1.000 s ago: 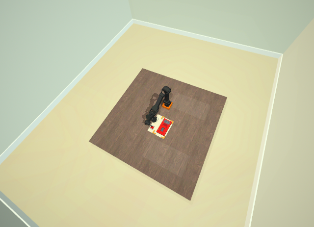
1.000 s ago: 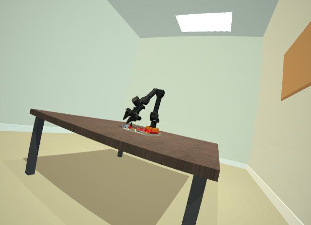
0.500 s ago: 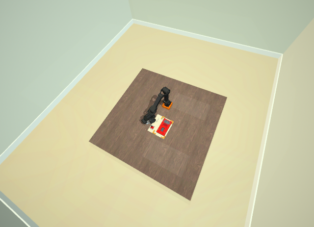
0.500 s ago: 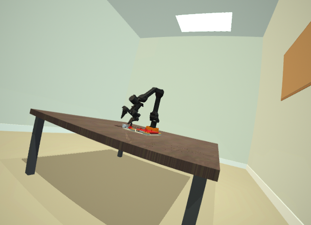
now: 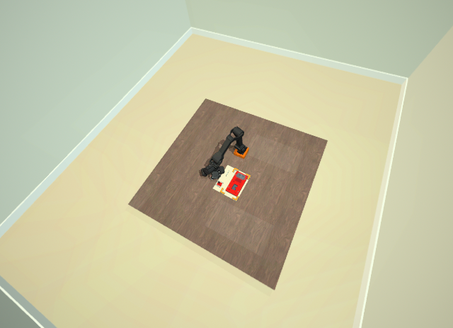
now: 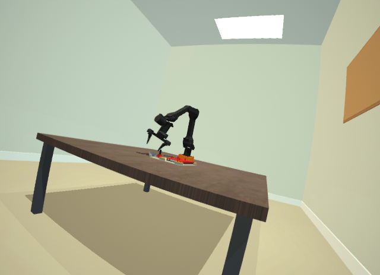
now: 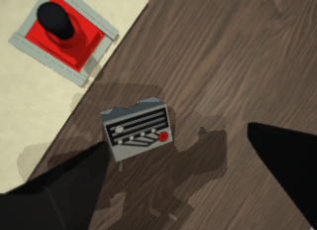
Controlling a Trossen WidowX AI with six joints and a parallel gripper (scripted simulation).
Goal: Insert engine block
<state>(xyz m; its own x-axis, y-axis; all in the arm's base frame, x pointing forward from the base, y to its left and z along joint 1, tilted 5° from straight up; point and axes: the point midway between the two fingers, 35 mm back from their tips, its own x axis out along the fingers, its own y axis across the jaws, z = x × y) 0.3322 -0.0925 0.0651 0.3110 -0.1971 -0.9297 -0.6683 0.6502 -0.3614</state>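
Right now the engine block is 1 cm behind my gripper tip, 1 cm to the left of it and 5 cm below it.
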